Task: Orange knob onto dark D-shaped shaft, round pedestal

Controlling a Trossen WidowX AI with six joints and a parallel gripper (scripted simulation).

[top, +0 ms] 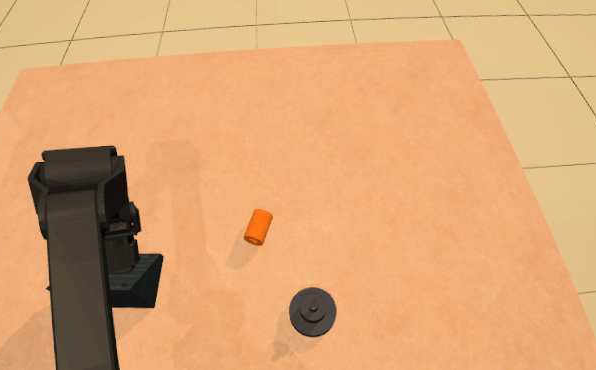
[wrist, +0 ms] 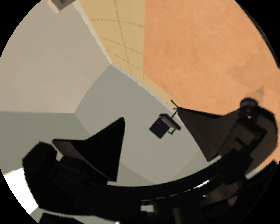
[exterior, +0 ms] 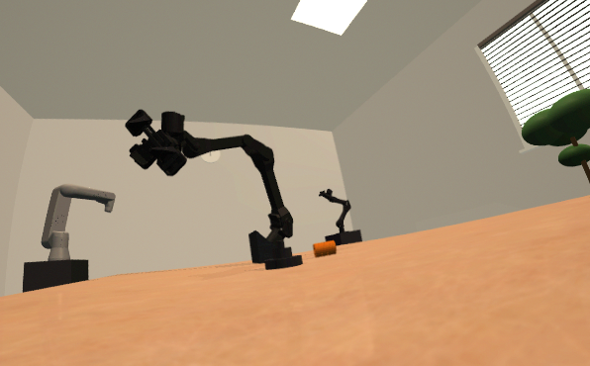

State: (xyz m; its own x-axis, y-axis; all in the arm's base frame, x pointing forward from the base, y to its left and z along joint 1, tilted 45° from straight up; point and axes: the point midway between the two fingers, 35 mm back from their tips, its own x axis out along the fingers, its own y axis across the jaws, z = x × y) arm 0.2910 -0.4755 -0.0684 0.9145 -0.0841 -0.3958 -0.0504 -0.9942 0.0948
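The orange knob is 47 cm to the left of my gripper tip, 29 cm below it and 9 cm behind it. The rest, counted from my gripper tip: dark round pedestal 30 cm to the left, 28 cm below.
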